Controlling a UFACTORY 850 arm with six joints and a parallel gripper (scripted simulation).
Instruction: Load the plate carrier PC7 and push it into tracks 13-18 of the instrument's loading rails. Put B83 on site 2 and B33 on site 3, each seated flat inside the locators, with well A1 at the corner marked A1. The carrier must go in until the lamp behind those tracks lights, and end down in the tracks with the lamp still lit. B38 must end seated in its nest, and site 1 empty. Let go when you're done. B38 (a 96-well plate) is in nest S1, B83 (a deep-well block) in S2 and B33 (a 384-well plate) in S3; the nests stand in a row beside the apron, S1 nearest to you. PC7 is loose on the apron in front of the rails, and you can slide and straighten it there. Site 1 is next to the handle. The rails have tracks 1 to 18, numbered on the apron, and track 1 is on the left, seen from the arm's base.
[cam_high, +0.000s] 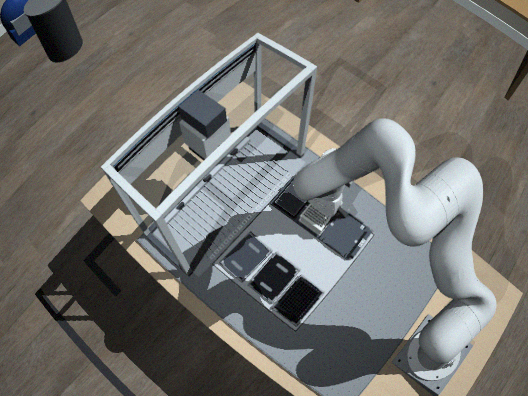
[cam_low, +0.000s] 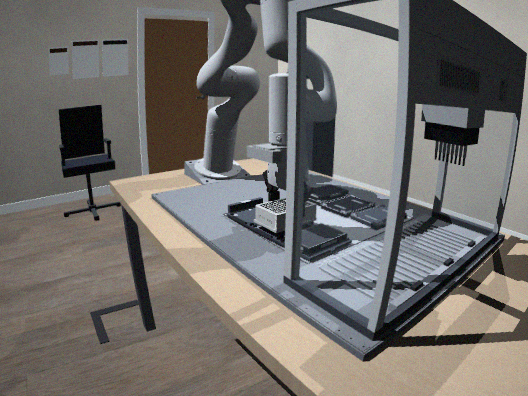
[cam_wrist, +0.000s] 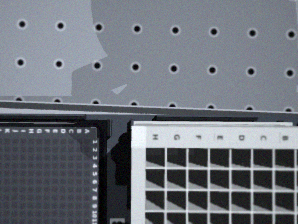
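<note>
The plate carrier PC7 lies 40 mm below my hand and 10 mm behind it. Round my hand: nest S2: 260 mm to the left, 50 mm below, 30 mm behind; black plate B38: 260 mm to the left, 140 mm behind, 40 mm below; nest S3: 270 mm to the left, 80 mm ahead, 50 mm below.
</note>
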